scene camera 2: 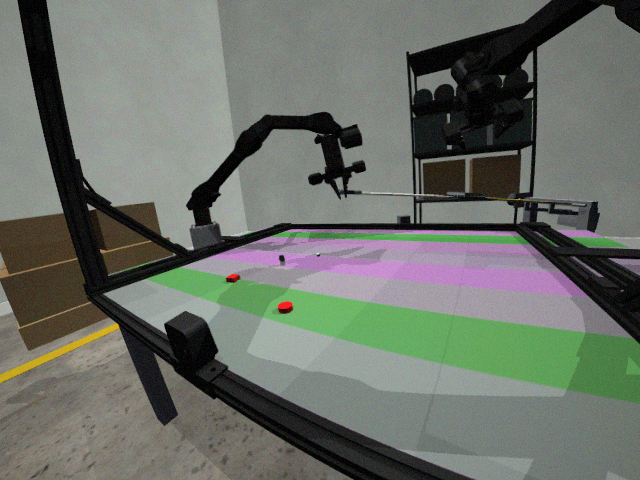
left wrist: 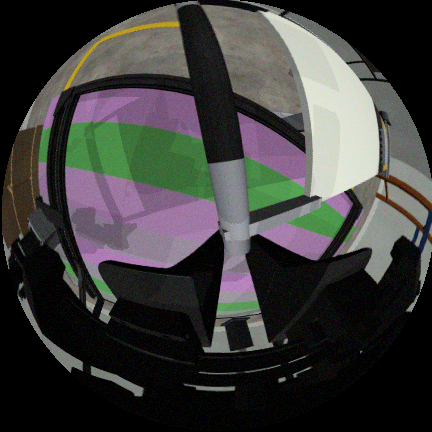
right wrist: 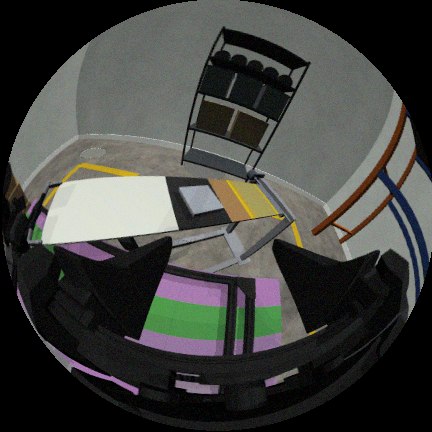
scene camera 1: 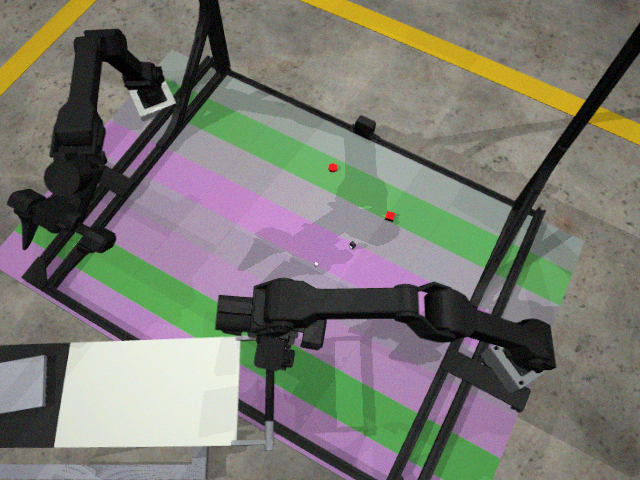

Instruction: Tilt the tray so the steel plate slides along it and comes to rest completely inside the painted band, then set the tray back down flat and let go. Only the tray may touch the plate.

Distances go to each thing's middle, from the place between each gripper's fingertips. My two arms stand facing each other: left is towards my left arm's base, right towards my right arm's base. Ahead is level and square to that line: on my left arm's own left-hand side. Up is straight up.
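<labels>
Grey steel plate [scene camera 1: 30, 373]: my right hand is 16 cm above it, 6 cm to the right of it and 21 cm short of it.
Counted from my left hand, the grey steel plate is 31 cm to the right, 3 cm below and 39 cm ahead.
</labels>
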